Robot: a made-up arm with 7 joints. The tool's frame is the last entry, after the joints. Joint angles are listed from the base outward.
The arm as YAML. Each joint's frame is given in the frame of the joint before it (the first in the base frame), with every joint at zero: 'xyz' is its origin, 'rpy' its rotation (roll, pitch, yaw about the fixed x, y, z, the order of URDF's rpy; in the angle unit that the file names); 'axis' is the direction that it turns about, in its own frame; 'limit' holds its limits. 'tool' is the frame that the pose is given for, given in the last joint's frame.
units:
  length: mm
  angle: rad
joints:
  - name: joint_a
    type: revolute
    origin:
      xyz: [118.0, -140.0, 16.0]
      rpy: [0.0, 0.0, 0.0]
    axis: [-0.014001, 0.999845, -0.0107]
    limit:
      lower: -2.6
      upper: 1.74
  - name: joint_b
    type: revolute
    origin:
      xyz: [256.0, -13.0, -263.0]
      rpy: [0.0, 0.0, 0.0]
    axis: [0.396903, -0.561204, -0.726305]
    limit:
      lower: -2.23
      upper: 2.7
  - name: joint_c
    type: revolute
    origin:
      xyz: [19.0, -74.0, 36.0]
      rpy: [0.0, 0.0, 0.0]
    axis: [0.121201, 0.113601, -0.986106]
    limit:
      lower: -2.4
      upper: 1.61
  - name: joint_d
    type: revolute
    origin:
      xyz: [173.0, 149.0, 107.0]
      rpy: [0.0, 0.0, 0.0]
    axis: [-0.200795, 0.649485, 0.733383]
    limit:
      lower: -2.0
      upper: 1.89
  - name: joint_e
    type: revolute
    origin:
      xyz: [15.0, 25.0, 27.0]
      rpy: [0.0, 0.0, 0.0]
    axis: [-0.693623, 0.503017, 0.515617]
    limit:
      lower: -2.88
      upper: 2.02
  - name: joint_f
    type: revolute
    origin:
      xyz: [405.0, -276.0, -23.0]
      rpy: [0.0, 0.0, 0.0]
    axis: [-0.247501, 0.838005, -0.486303]
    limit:
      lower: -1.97
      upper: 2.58
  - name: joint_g
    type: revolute
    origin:
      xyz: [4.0, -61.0, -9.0]
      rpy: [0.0, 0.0, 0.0]
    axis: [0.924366, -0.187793, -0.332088]
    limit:
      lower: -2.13
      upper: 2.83
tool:
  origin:
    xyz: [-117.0, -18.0, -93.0]
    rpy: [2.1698, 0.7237, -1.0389]
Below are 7 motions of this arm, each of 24 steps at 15 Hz.
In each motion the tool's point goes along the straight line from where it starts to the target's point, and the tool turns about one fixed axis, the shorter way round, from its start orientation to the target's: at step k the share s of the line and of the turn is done. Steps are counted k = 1, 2, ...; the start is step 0. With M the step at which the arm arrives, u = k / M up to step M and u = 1 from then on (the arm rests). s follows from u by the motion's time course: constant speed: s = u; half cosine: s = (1 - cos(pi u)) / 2; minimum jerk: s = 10 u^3 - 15 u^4 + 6 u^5.
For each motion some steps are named. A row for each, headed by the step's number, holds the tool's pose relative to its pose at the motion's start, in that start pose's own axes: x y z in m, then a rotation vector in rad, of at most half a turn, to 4 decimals.
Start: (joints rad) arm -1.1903 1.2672 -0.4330 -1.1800 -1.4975 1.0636 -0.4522
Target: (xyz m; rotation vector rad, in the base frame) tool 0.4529 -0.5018 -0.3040 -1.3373 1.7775 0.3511
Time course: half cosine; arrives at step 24
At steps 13, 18, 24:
13: -0.2756 0.0269 -0.1708 -0.6510 0.5557 1.2106
18: -0.4162 0.0406 -0.2579 -0.9831 0.8391 1.8280
24: -0.4876 0.0476 -0.3021 -1.1517 0.9831 2.1416

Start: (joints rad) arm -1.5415 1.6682 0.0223 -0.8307 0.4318 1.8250 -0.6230
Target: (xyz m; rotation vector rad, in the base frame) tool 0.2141 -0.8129 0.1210 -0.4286 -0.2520 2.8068
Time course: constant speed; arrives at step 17
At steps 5, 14, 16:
5: -0.1257 -0.0338 -0.0383 0.2330 -0.4747 0.1544
14: -0.3520 -0.0947 -0.1072 0.6524 -1.3292 0.4324
16: -0.4023 -0.1083 -0.1225 0.7456 -1.5191 0.4941

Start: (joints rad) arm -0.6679 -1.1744 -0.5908 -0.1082 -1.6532 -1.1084 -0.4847
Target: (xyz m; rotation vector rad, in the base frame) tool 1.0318 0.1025 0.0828 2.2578 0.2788 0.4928
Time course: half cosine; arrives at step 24
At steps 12, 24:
12: 0.0369 -0.0699 -0.1450 -0.5160 0.1292 -0.2371
24: 0.0738 -0.1397 -0.2900 -1.0321 0.2583 -0.4742

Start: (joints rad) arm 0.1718 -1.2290 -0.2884 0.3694 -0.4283 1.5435 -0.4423
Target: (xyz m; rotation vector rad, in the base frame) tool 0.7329 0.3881 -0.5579 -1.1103 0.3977 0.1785
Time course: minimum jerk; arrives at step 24
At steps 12, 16, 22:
12: -0.0128 0.0858 0.0345 -0.3843 -0.0612 0.4684
16: -0.0202 0.1355 0.0546 -0.6072 -0.0968 0.7402
22: -0.0255 0.1706 0.0687 -0.7646 -0.1219 0.9320

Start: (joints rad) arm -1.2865 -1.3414 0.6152 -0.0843 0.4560 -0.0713 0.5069
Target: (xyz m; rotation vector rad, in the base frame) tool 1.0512 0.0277 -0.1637 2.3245 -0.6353 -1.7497
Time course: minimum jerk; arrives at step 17
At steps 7, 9, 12, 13, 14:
7: -0.0221 -0.2542 0.1250 -0.0189 -0.2637 -0.2659
9: -0.0363 -0.4174 0.2053 -0.0310 -0.4331 -0.4367
12: -0.0553 -0.6352 0.3125 -0.0472 -0.6590 -0.6646
13: -0.0597 -0.6854 0.3372 -0.0510 -0.7111 -0.7171
14: -0.0628 -0.7209 0.3546 -0.0536 -0.7479 -0.7542

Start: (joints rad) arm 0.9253 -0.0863 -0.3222 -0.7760 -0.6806 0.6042 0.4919
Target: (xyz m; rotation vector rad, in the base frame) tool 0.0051 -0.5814 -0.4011 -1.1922 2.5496 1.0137
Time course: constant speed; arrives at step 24
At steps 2, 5, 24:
2: -0.0029 0.0351 -0.0064 0.0676 0.0675 0.0458
5: -0.0073 0.0878 -0.0160 0.1691 0.1688 0.1144
24: -0.0351 0.4212 -0.0770 0.8116 0.8102 0.5492

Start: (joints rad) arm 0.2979 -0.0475 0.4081 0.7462 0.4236 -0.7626 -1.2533
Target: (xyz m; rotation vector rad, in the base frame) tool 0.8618 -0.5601 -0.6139 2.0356 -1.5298 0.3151
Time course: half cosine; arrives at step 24
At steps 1, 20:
1: -0.0003 0.0000 0.0006 0.0047 -0.0028 0.0060
20: -0.0656 0.0008 0.1326 1.0174 -0.6015 1.3059

